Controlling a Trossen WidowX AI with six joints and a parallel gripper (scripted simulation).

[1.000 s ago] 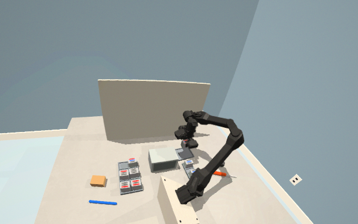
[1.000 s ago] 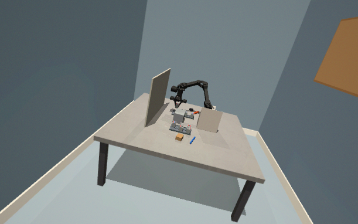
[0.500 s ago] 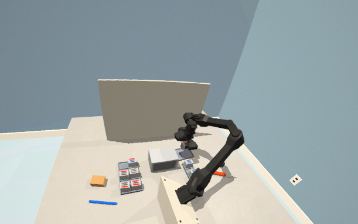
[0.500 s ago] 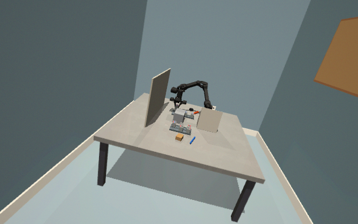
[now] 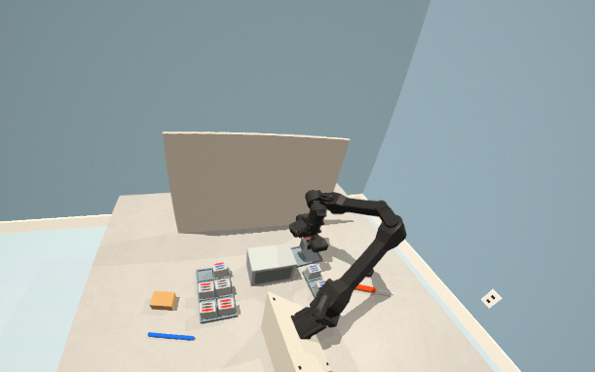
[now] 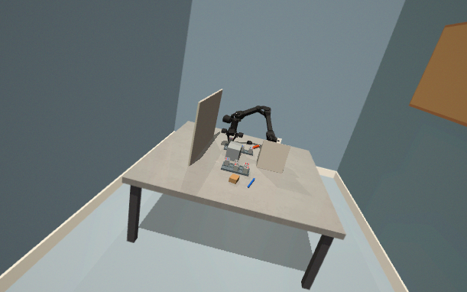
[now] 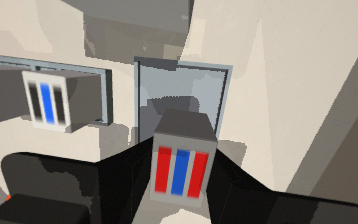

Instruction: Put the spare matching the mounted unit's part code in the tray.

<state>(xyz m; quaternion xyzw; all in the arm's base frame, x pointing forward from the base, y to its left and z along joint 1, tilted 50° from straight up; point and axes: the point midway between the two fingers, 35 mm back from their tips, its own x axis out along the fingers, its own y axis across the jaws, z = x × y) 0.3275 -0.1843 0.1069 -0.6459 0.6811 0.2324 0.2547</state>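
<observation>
The flat grey tray lies 10 mm behind my gripper tip and 50 mm below it. The rest, counted from my gripper tip: grey mounted unit 50 mm behind, 180 mm to the left; tall beige panel 210 mm ahead, 150 mm to the left, 170 mm above; grey spare block 20 mm above.
</observation>
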